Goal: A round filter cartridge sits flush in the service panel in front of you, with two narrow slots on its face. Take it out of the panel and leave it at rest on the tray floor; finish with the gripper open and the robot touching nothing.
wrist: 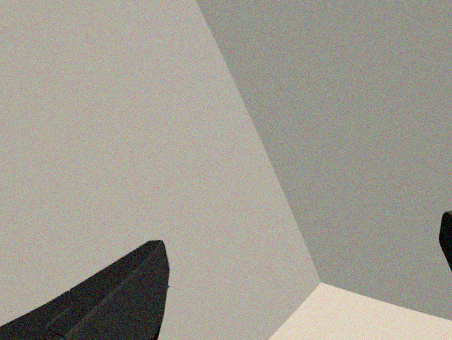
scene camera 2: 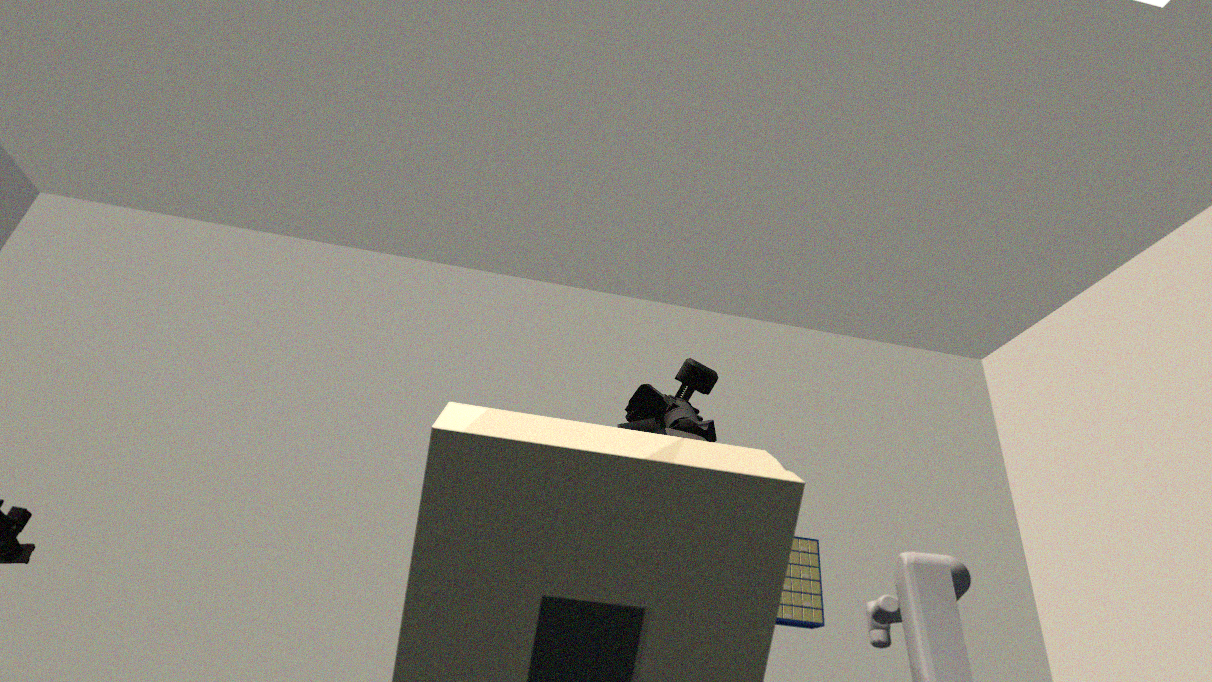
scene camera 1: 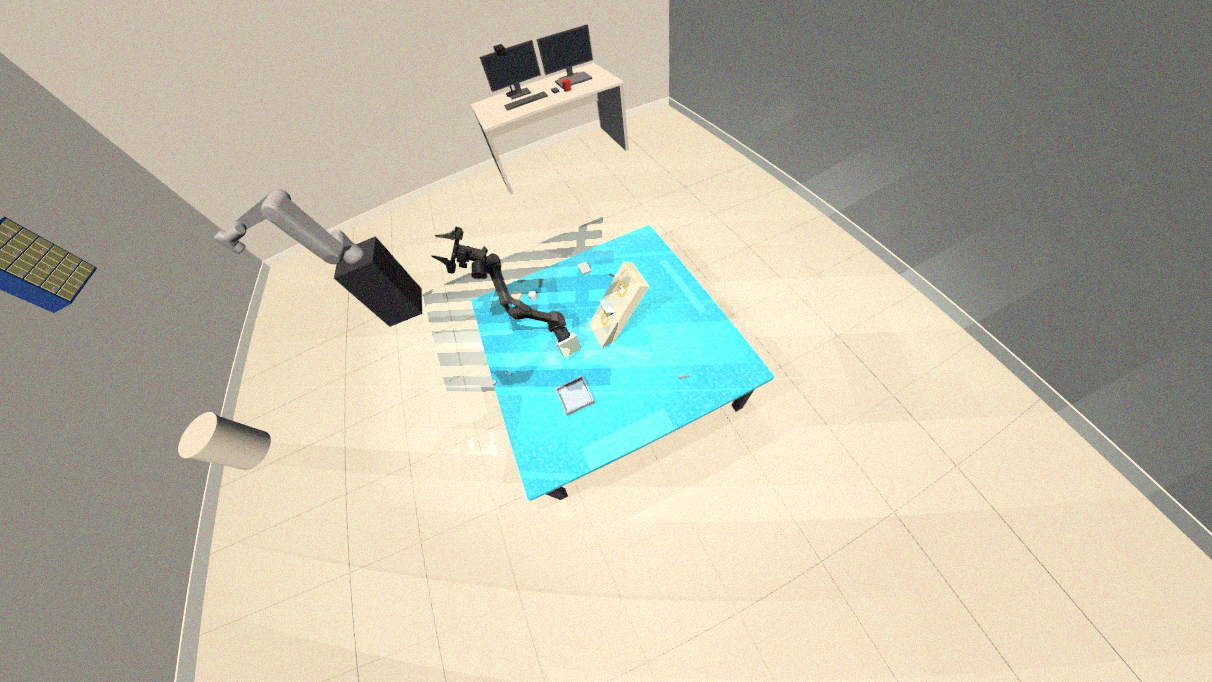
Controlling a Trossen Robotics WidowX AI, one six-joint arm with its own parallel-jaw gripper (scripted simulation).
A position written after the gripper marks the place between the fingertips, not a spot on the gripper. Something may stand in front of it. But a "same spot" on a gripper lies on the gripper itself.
gripper: wrist 310,243; scene camera 2; scene camera 1
same spot on gripper: (scene camera 2: 647,402) = (scene camera 1: 465,258)
